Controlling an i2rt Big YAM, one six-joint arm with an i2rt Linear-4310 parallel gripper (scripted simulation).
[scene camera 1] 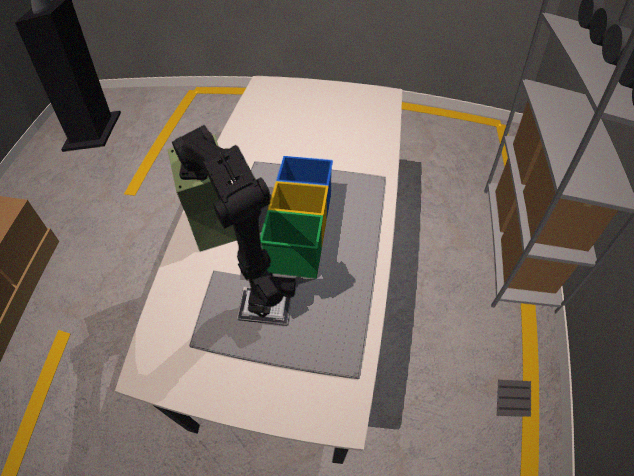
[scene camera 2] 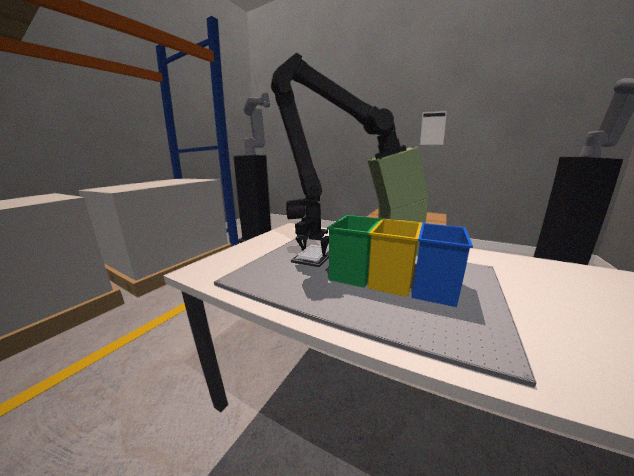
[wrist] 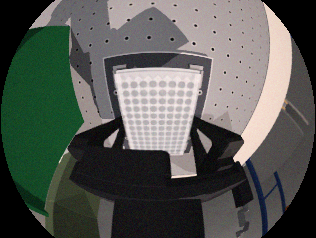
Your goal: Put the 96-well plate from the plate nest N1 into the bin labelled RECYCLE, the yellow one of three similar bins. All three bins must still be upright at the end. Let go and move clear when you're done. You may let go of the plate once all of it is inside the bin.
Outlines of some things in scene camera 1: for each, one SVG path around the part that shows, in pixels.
A green bin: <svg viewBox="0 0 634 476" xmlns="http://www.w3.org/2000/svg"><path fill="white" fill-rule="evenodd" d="M268 210L260 236L262 250L265 249L271 259L271 267L267 271L274 274L317 279L322 250L321 226L323 215Z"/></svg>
A yellow bin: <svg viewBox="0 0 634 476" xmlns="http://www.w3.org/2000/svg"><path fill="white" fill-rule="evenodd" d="M276 181L268 210L323 215L321 226L323 245L327 221L328 186Z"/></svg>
A blue bin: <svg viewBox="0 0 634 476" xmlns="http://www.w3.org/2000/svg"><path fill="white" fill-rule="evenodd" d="M283 156L276 181L328 186L328 215L331 197L330 175L333 160Z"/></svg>
